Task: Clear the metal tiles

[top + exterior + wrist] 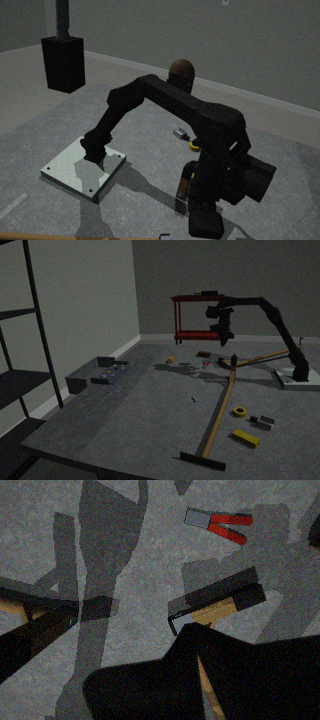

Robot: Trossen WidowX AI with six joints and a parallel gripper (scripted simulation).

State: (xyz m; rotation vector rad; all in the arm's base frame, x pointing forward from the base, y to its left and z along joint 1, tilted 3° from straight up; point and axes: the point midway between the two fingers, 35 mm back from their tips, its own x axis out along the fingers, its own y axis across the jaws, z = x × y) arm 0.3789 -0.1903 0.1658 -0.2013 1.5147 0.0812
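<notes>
The yellow tape roll is 450 mm to the left of my gripper tip, 140 mm below it and 30 mm behind it. From my gripper tip the other things lie so: long scraper (440 mm to the left, 80 mm below, 40 mm ahead); then wooden block (240 mm to the right, 130 mm below, 100 mm ahead); then grey clamp (510 mm to the left, 140 mm below, 90 mm behind).
</notes>
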